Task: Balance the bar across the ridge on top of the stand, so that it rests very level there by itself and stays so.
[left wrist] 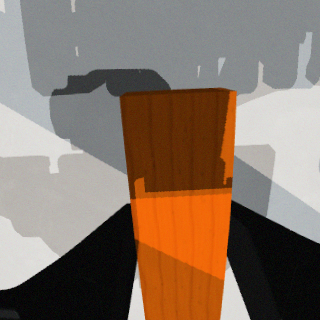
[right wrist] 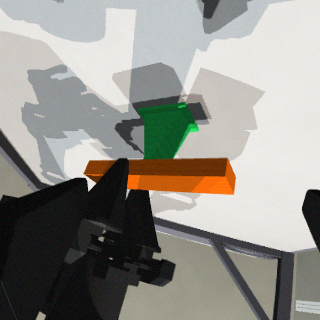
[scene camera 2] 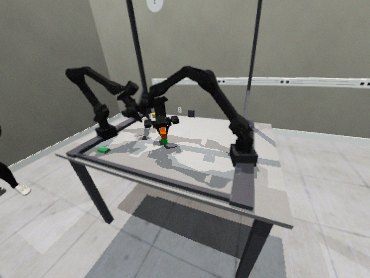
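Seen in the pictures: left gripper, fingertip midpoint: (left wrist: 177, 210) (right wrist: 133, 167) (scene camera 2: 163, 135); right gripper, fingertip midpoint: (right wrist: 197, 194) (scene camera 2: 145, 120); left arm's base at its link origin: (scene camera 2: 243, 149); right arm's base at its link origin: (scene camera 2: 105, 127).
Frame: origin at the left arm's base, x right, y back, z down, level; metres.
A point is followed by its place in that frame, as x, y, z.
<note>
The orange bar (scene camera 2: 163, 132) {0.150, -0.410, -0.017} (left wrist: 182, 215) {0.139, -0.409, -0.017} (right wrist: 185, 175) {0.206, -0.447, -0.016} is between the fingers of my left gripper (left wrist: 177, 210) {0.147, -0.411, 0.000}, which is shut on it. In the right wrist view, the bar crosses the narrow end of the green stand (scene camera 2: 164, 142) {0.151, -0.414, 0.052} (right wrist: 167, 131) {0.179, -0.437, 0.031} and hides the ridge. I cannot tell whether bar and ridge touch. The bar looks about level there. In the left wrist view the stand does not show. My right gripper (right wrist: 197, 194) {0.224, -0.532, -0.064} is open and empty, its fingers wide apart at the sides of its wrist view, facing the bar and stand.
A flat green piece (scene camera 2: 103, 149) {0.065, -0.757, 0.044} lies on the table (scene camera 2: 210, 192) {-0.216, -0.163, 0.041} near its left corner. A small yellow thing (scene camera 2: 154, 115) {0.590, -0.599, 0.040} shows behind the grippers. A dark frame rail (scene camera 2: 155, 179) {-0.151, -0.386, 0.050} runs along the table's front edge. Both arms come close together above the stand.
</note>
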